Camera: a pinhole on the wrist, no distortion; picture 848 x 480 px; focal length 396.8 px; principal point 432.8 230.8 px. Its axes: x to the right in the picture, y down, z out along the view. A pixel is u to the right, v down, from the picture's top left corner.
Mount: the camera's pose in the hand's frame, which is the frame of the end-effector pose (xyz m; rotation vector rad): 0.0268 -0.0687 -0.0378 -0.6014 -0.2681 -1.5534
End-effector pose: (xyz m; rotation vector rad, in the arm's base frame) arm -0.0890 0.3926 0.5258 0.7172 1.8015 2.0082
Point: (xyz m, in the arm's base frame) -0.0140 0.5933 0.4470
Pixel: 755 172
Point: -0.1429 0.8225 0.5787
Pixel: 581 425
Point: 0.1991 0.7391 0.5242
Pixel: 641 78
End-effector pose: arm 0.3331 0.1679 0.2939 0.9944 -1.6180 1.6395
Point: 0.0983 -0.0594 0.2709
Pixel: 307 251
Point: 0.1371 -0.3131 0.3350
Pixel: 475 250
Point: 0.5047 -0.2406 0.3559
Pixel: 812 95
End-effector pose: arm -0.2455 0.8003 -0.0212 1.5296 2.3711 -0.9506
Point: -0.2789 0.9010 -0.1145
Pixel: outside the picture
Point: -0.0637 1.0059 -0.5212
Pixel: 234 357
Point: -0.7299 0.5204 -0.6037
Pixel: 811 310
